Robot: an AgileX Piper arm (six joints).
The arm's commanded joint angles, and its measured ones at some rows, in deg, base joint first. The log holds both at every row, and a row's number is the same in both.
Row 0, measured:
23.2, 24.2, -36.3, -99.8, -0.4, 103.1
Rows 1 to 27, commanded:
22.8, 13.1, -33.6, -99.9, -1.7, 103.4
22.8, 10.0, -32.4, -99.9, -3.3, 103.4
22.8, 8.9, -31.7, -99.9, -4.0, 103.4
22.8, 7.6, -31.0, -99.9, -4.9, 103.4
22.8, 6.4, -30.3, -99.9, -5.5, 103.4
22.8, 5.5, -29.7, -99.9, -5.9, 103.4
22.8, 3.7, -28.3, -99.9, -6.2, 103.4
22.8, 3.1, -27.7, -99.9, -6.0, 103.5
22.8, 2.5, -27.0, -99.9, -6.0, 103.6
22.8, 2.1, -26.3, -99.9, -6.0, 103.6
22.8, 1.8, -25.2, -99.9, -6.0, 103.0
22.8, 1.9, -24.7, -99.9, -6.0, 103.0
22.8, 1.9, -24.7, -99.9, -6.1, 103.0
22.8, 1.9, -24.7, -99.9, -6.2, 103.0
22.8, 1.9, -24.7, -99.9, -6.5, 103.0
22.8, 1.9, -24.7, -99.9, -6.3, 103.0
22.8, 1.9, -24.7, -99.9, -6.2, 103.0
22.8, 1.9, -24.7, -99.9, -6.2, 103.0
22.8, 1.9, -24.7, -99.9, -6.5, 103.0
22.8, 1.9, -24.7, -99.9, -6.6, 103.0
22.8, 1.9, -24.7, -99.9, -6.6, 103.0
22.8, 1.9, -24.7, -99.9, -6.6, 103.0
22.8, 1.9, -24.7, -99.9, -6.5, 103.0
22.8, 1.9, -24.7, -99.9, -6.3, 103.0
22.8, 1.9, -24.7, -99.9, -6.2, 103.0
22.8, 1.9, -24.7, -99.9, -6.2, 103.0
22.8, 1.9, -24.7, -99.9, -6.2, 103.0
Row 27, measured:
23.1, 2.1, -25.0, -99.8, -6.4, 103.6
